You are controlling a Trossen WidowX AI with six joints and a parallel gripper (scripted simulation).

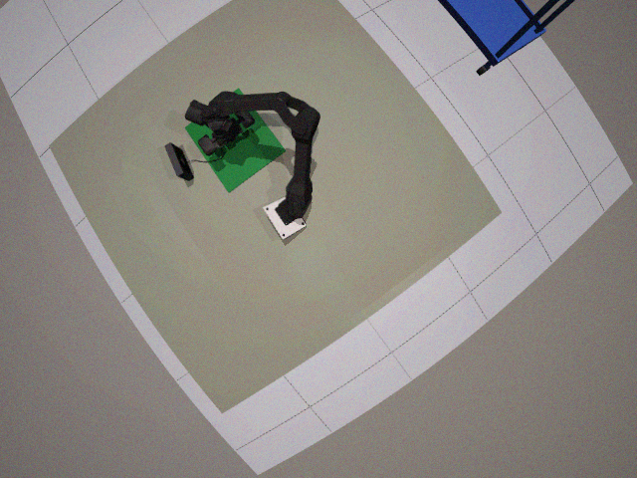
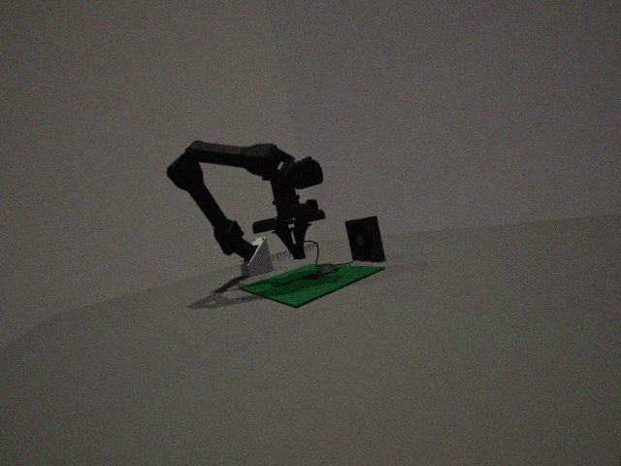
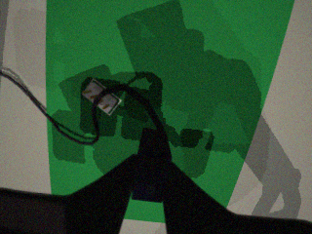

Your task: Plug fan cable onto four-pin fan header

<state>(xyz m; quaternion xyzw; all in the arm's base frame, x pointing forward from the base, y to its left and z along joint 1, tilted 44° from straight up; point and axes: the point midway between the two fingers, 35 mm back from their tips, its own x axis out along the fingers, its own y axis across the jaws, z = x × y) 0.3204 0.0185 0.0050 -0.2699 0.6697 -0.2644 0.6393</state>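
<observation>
Now: the white four-pin header 70 mm below my gripper tip, 60 mm to the left of it and 30 mm ahead of it. The rest, counted from my gripper tip: black fan (190 mm to the left, 40 mm ahead, 10 mm below); black plug (10 mm ahead, 10 mm above); green board (80 mm below, 20 mm ahead).
</observation>
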